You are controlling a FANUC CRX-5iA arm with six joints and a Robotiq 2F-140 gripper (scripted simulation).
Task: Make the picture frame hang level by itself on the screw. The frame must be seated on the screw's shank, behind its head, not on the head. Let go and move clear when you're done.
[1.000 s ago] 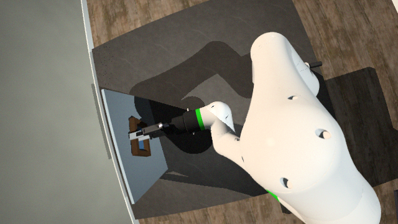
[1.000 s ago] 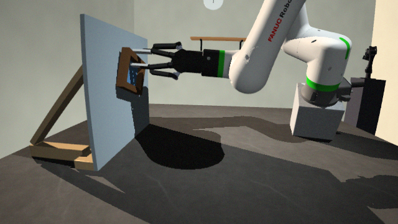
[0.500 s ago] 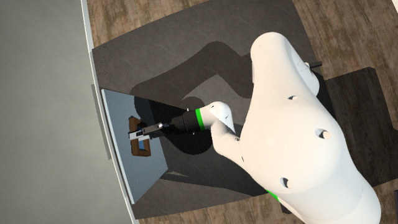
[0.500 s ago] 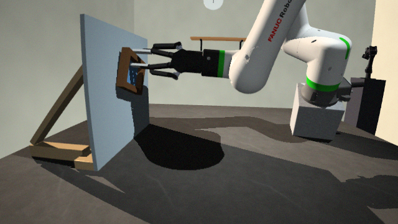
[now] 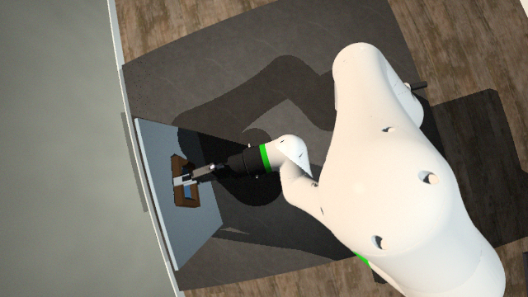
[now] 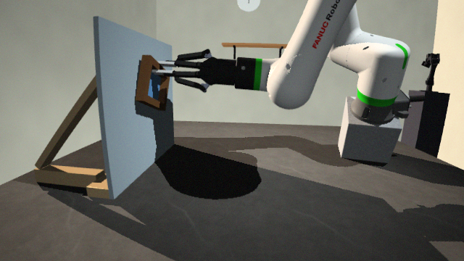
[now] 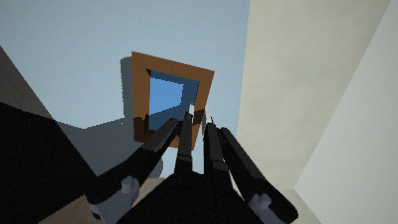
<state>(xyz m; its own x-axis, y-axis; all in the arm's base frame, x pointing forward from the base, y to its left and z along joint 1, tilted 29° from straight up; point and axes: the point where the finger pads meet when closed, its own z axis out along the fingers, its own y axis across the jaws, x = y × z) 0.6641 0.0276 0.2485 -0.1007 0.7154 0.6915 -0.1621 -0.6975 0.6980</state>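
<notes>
Right now my hand is 40 mm short of the picture frame, 10 mm to the right of it and 50 mm above it. The rest, counted from my hand: pale blue wall panel 50 mm ahead, 20 mm to the left, 100 mm below.
</notes>
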